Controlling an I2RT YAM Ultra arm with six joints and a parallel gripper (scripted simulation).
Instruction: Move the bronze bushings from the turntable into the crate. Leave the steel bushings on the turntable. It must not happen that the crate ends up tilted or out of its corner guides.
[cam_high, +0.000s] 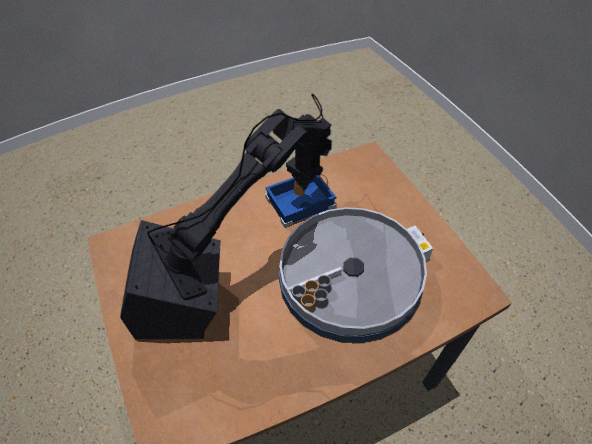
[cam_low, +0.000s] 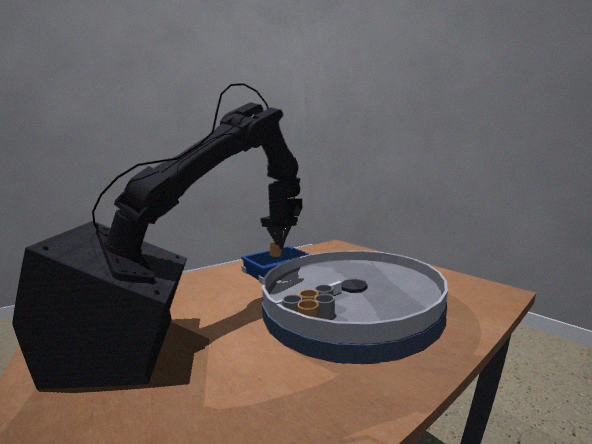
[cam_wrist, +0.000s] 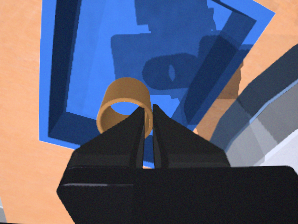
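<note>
Right now the blue crate is 60 mm below my hand and 20 mm to the left of it. Round my hand: grey turntable 320 mm to the right, 80 mm behind, 30 mm below.
</note>
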